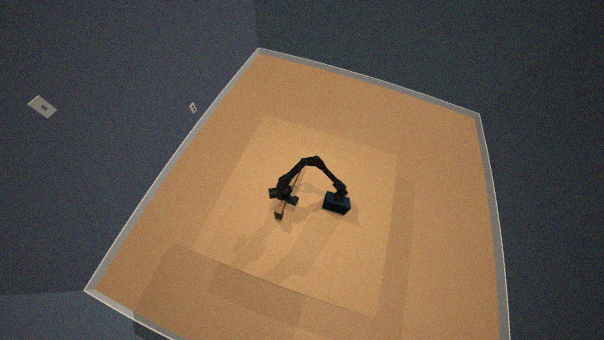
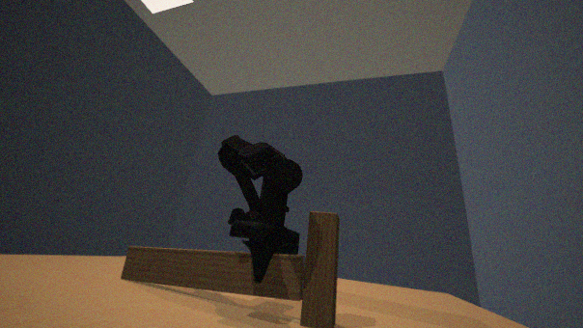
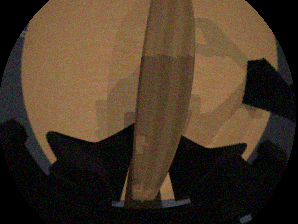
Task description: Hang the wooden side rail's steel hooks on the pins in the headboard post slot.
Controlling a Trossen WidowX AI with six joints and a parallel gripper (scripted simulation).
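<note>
My gripper tip is 110 mm to the right of the headboard post, 40 mm below it and 10 mm short of it.
</note>
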